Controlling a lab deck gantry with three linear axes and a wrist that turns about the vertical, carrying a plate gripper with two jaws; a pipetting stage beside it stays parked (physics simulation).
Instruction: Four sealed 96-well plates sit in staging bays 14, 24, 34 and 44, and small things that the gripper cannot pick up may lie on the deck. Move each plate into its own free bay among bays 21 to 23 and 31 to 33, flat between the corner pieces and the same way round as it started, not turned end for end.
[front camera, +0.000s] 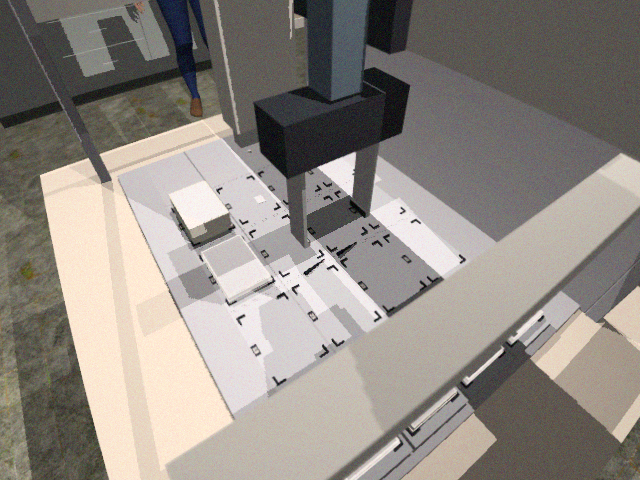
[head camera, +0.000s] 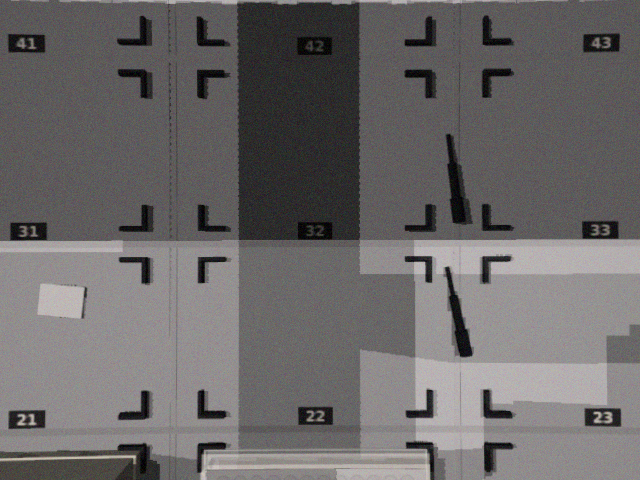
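Where they show: gripper, fingertip midpoint: (front camera: 331, 224); robot's base, link origin: (front camera: 173, 209).
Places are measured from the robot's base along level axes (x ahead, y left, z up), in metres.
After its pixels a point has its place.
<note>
My gripper (front camera: 334, 228) {y 0.160, x 0.360, z 0.158 m} is open in the front view. Its two jaws hang wide apart over the middle of the deck with no plate between them; the jaws do not show in the head view. Pale edges of four plates (front camera: 373, 458) {y 0.044, x 0.615, z 0.029 m} (front camera: 434, 410) {y 0.147, x 0.618, z 0.029 m} (front camera: 483, 366) {y 0.250, x 0.617, z 0.028 m} (front camera: 526, 328) {y 0.358, x 0.618, z 0.025 m} show in the front view, in a row beyond the front beam; the beam hides part of them. In the head view the bays 21, 22, 23, 31, 32 and 33 hold no plate between their corner pieces.
A tall pale box (front camera: 199, 211) {y 0.037, x 0.090, z 0.042 m} stands beside a low white labware piece (front camera: 235, 268) {y 0.039, x 0.239, z 0.014 m} (head camera: 315, 459) {y 0.084, x 0.228, z 0.009 m} below bay 22. A small white tile (front camera: 259, 199) {y 0.170, x 0.083, z 0.001 m} (head camera: 62, 300) {y 0.171, x 0.083, z 0.001 m} lies in bay 21. Black pen-like things lie between bays 32 and 33 (head camera: 455, 180) {y 0.239, x 0.308, z 0.006 m} and between 22 and 23 (head camera: 459, 312) {y 0.164, x 0.310, z 0.005 m}.
</note>
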